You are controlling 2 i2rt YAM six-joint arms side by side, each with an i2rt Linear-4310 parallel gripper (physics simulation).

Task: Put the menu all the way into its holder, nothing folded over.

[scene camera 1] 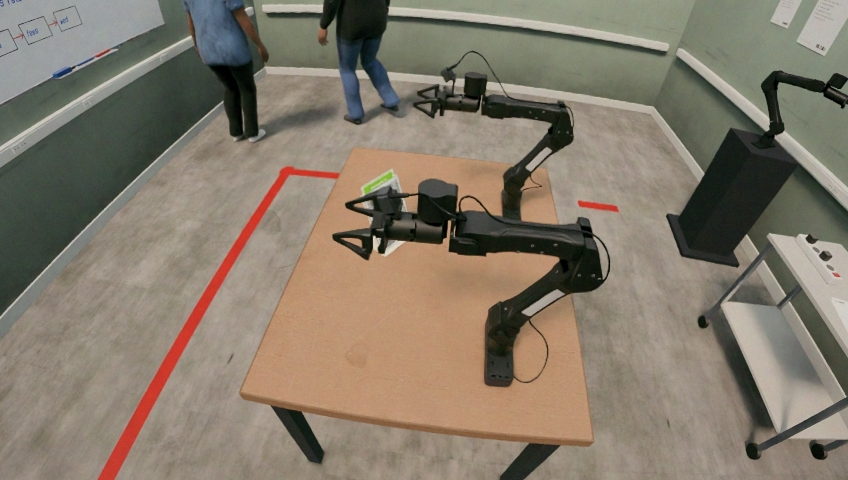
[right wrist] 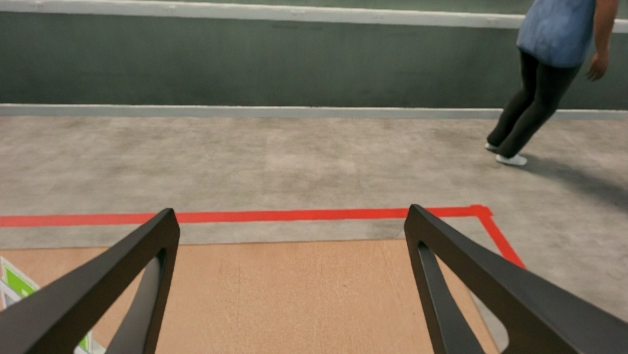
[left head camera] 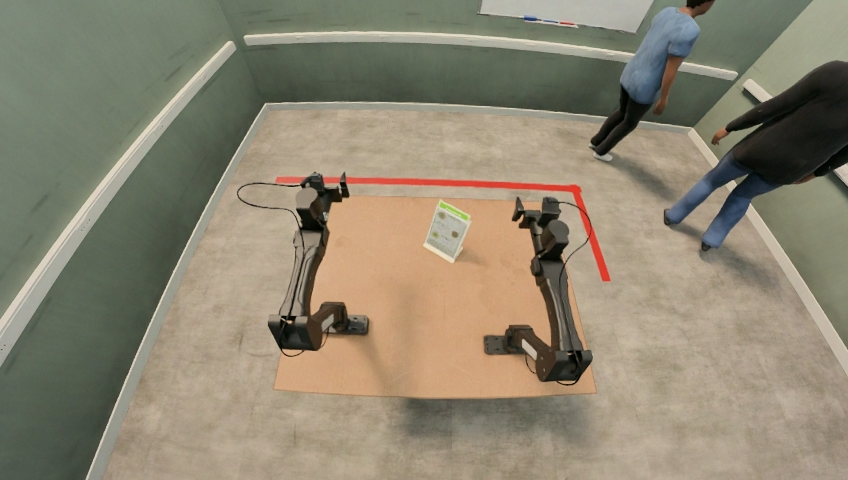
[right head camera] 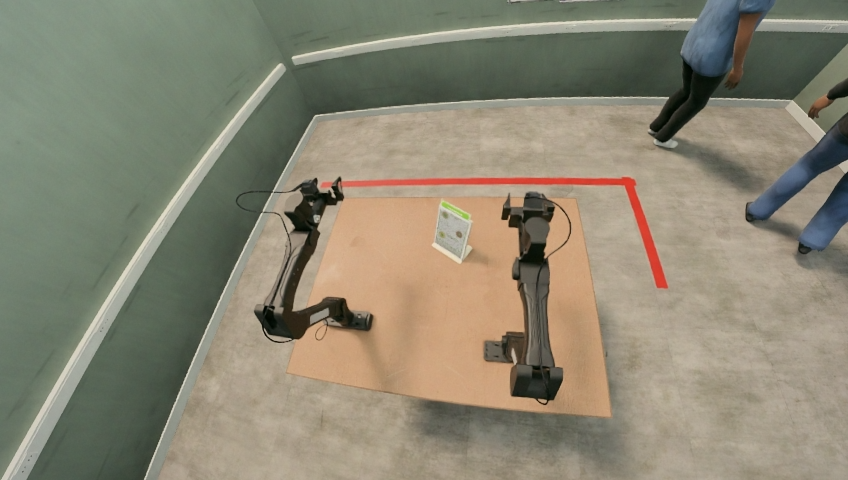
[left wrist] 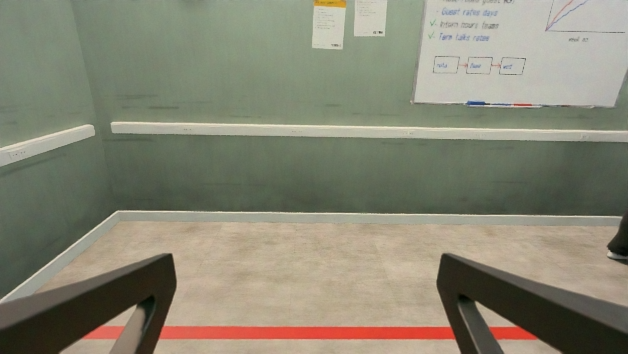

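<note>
The menu has a green top band and stands upright, leaning back slightly, in a clear holder with a white base. Its green band appears to stick up above the holder's upper edge; no fold can be made out. My left gripper is open and empty, raised beyond the table's back left. My right gripper is open and empty, raised to the right of the holder. In scene camera 1 the left gripper partly hides the menu.
The holder stands on the wooden table toward its back. Red tape marks the floor behind the table. Two people stand beyond it. In scene camera 1 a white cart and a black pedestal stand at the right.
</note>
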